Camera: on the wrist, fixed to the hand. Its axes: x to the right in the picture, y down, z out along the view.
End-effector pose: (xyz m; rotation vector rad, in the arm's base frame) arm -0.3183 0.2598 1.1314 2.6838 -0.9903 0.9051
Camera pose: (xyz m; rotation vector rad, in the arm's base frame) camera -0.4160 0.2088 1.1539 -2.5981 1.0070 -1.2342
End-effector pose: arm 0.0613 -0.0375 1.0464 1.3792 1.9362 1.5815
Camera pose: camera 0.0830 -0.0873 1.1449 1.5489 2.2585 1.5374
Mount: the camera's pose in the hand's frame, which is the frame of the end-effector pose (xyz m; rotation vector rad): -0.0179 0.0994 -0.0496 0.2729 0.1325 0.1141
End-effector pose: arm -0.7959 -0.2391 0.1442 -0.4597 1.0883 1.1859
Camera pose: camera -0.9066 -0.2508 0.1606 -0.2696 1.3843 1.0965
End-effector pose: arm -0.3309 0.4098 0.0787 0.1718 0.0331 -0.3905
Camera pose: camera -0.3095 0.5156 0.0469 0.4670 0.1002 -0.2680
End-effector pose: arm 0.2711 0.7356 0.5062 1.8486 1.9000 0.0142
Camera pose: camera 0.3467 0.7431 0.5892 2.1846 1.9623 -0.0913
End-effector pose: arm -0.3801 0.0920 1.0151 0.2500 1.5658 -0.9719
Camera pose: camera -0.3467 0.1950 0.9845 0.5989 1.5176 -1.0961
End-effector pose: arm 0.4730 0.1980 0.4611 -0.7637 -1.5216 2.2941
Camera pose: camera 0.5213 0.1867 0.3601 -0.9235 -1.1049 2.4116
